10 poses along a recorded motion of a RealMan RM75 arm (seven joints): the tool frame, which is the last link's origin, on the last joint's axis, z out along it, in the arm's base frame.
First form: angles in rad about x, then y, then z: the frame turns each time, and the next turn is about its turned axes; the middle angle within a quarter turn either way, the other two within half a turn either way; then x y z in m.
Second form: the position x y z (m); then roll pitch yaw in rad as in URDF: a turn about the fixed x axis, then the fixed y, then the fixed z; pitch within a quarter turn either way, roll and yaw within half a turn. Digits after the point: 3 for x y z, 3 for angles.
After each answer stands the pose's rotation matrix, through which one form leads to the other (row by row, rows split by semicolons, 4 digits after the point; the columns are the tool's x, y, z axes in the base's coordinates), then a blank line. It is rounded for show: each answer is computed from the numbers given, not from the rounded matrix.
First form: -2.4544, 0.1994, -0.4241, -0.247, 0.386, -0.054
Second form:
-0.247, 0.386, -0.054, -2.544, -0.412, 0.224
0.8934 0.4033 0.1981; 0.2036 -0.7563 0.6218; 0.4006 -0.5152 -0.7577

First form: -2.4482, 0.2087, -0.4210, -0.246, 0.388, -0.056
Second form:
-0.246, 0.388, -0.056, -2.538, -0.419, 0.213
0.8929 0.3998 0.2072; 0.1934 -0.7560 0.6253; 0.4066 -0.5182 -0.7524

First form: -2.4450, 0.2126, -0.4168, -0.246, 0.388, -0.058
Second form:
-0.246, 0.388, -0.058, -2.534, -0.420, 0.206
0.8938 0.3957 0.2110; 0.1867 -0.7562 0.6272; 0.4077 -0.5212 -0.7498

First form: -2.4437, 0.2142, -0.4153, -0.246, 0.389, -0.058
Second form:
-0.246, 0.389, -0.058, -2.532, -0.421, 0.203
0.8941 0.3942 0.2126; 0.1841 -0.7562 0.6279; 0.4083 -0.5223 -0.7487

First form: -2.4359, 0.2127, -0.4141, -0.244, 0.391, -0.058
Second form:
-0.244, 0.391, -0.058, -2.523, -0.420, 0.199
0.8948 0.3933 0.2111; 0.1809 -0.7519 0.6339; 0.4081 -0.5291 -0.7440

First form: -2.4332, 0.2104, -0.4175, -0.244, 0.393, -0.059
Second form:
-0.244, 0.393, -0.059, -2.521, -0.421, 0.203
0.8939 0.3965 0.2089; 0.1837 -0.7493 0.6363; 0.4088 -0.5304 -0.7427

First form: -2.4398, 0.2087, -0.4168, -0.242, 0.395, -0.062
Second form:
-0.242, 0.395, -0.062, -2.528, -0.418, 0.206
0.8945 0.3961 0.2072; 0.1869 -0.7525 0.6316; 0.4060 -0.5263 -0.7471

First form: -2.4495, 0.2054, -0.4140, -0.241, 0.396, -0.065
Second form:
-0.241, 0.396, -0.065, -2.537, -0.412, 0.209
0.8963 0.3938 0.2040; 0.1906 -0.7572 0.6247; 0.4005 -0.5211 -0.7537

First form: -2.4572, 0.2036, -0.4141, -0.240, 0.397, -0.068
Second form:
-0.240, 0.397, -0.068, -2.545, -0.409, 0.214
0.8966 0.3941 0.2022; 0.1947 -0.7607 0.6191; 0.3978 -0.5157 -0.7588

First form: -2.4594, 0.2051, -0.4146, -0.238, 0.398, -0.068
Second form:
-0.238, 0.398, -0.068, -2.547, -0.410, 0.214
0.8961 0.3944 0.2037; 0.1951 -0.7622 0.6173; 0.3987 -0.5134 -0.7599

